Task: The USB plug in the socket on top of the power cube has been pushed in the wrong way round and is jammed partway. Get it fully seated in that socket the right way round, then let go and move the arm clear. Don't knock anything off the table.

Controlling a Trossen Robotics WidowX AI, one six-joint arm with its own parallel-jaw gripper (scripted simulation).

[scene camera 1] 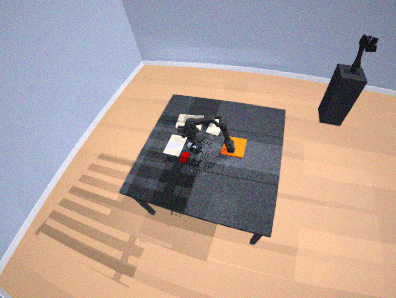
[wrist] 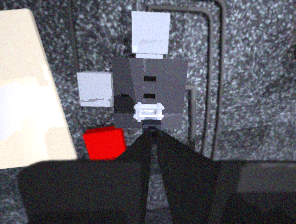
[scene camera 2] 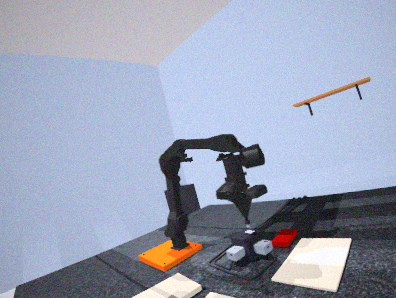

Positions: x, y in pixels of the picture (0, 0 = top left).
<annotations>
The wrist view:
my gripper: 153, 136
red block: 108, 142
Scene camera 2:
my gripper: 245, 216
sheet: 312, 260
</annotations>
